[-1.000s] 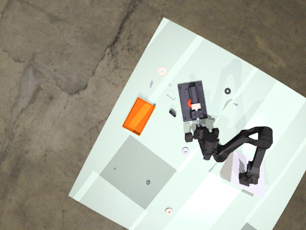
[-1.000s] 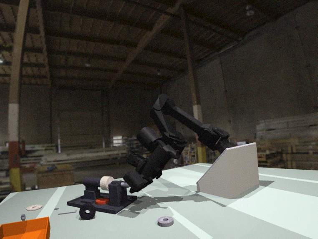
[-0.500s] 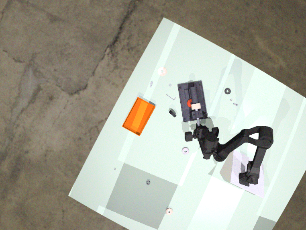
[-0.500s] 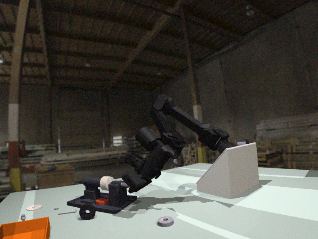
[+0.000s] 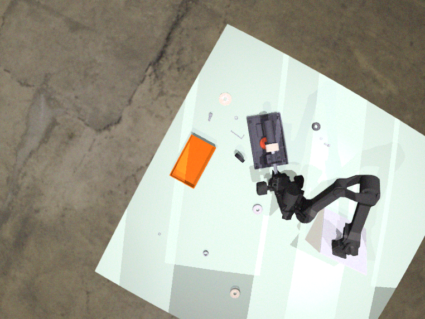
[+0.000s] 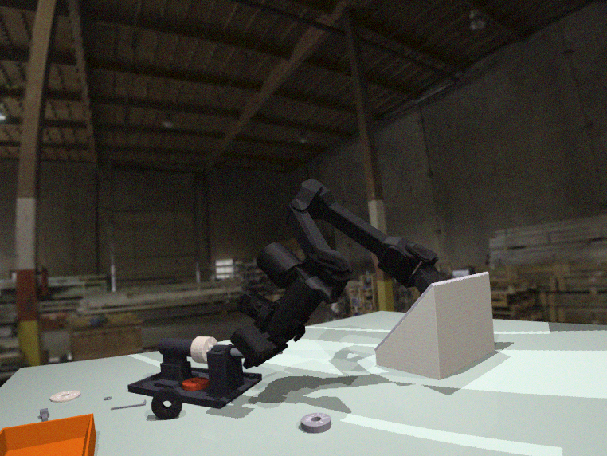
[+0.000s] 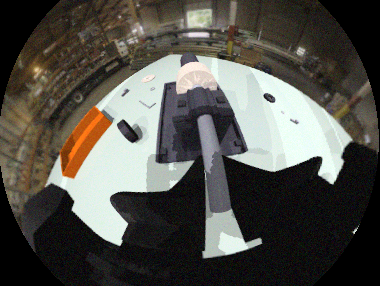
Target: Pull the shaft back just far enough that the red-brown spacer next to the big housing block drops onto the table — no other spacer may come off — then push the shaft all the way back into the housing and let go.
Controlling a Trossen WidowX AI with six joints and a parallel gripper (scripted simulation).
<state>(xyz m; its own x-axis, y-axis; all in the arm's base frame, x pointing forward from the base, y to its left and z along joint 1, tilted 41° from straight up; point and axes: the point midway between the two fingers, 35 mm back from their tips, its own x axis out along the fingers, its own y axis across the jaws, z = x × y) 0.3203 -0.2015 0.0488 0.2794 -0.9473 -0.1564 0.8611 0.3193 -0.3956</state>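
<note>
Now: the grey shaft 40 mm to the right of my gripper tip, 30 mm above it and 20 mm ahead of it. From my gripper tip the other things lie so: cream spacer: 70 mm to the right, 40 mm ahead, 30 mm above; then black ring: 150 mm ahead, 30 mm below; then red-brown spacer: 100 mm to the right, 70 mm ahead, 40 mm below.
</note>
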